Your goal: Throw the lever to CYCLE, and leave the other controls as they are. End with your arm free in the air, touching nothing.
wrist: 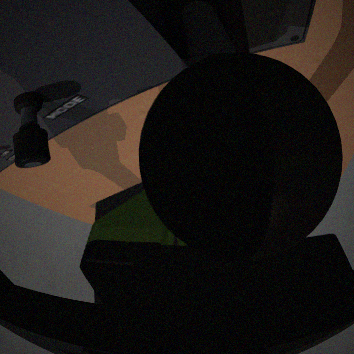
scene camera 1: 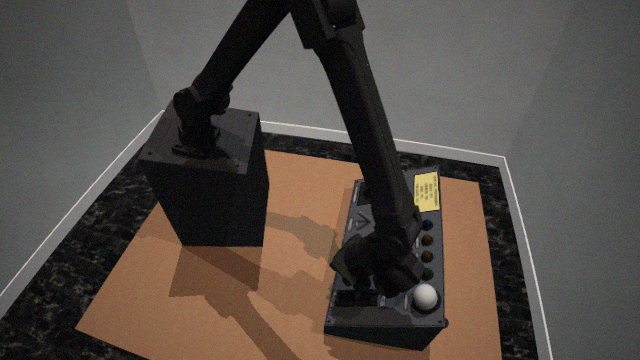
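Where they show: gripper, fingertip midpoint: [scene camera 1: 334, 268]; arm's base at its link origin: [scene camera 1: 196, 141].
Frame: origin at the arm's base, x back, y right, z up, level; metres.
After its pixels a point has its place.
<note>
The control panel [scene camera 1: 385, 320] {x -0.498, y 0.300, z -0.210 m} [wrist: 115, 45] {x -0.434, y 0.193, z -0.245 m} stands on the orange mat. A black lever [scene camera 1: 361, 286] {x -0.434, y 0.255, z -0.144 m} rises from a dark slot near the panel's front left; its end is partly hidden by the arm. A large black round shape [wrist: 240, 150], apparently the lever's knob close to the camera, fills the middle of the wrist view. My gripper [scene camera 1: 350, 271] [wrist: 175, 174] {x -0.372, y 0.192, z -0.194 m} is shut with nothing seen between its fingers. It is right by the lever; whether they touch cannot be told. Its fingertips are mostly hidden. The CYCLE marking cannot be read.
A small black toggle [wrist: 31, 145] {x -0.434, y 0.130, z -0.206 m} stands by the MODE label [wrist: 66, 106] {x -0.412, y 0.120, z -0.258 m}. A white ball knob [scene camera 1: 425, 297] {x -0.567, y 0.275, z -0.128 m}, a green button [scene camera 1: 427, 274] {x -0.584, y 0.205, z -0.156 m}, other coloured buttons and a yellow note [scene camera 1: 426, 192] {x -0.609, y -0.067, z -0.171 m} are on the panel's right side. The arm's pedestal [scene camera 1: 225, 210] {x -0.072, y 0.080, z -0.161 m} stands left.
</note>
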